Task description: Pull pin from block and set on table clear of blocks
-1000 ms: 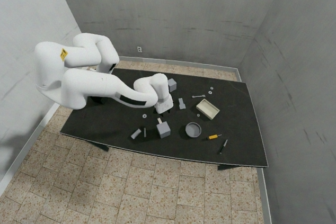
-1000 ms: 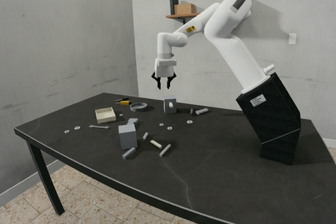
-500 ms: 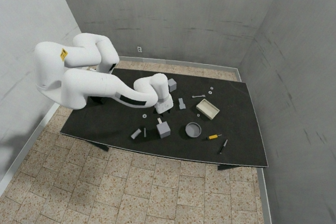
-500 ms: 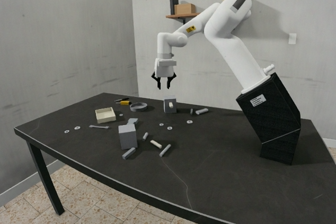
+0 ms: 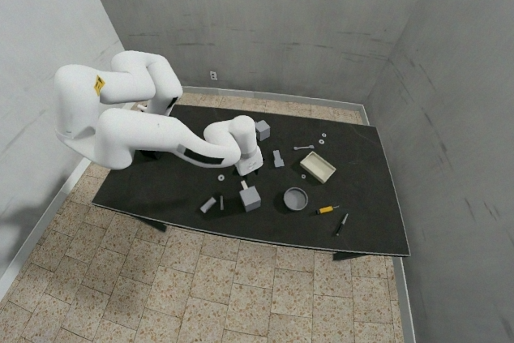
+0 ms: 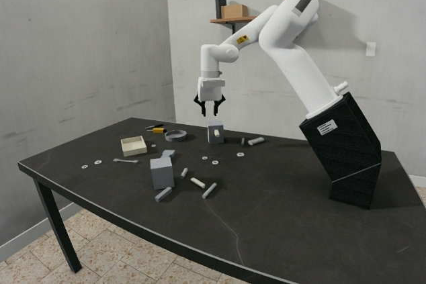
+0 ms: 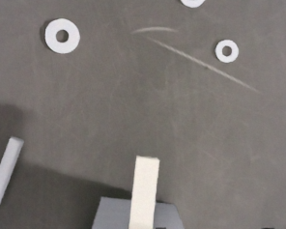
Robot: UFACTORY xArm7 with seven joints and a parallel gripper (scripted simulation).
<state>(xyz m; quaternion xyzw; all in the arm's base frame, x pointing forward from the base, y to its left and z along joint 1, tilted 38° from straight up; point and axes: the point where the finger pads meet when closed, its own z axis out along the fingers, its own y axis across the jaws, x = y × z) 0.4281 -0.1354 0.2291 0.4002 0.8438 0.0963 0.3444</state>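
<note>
Right now the short cream pin is 20 mm behind my hand, 30 mm to the right of it and 100 mm below it. Round my hand: round grey dish: 220 mm ahead, 30 mm to the right, 160 mm below; short grey cylinder: 190 mm behind, 110 mm to the right, 160 mm below; cream tray: 330 mm ahead, 160 mm to the left, 160 mm below.
</note>
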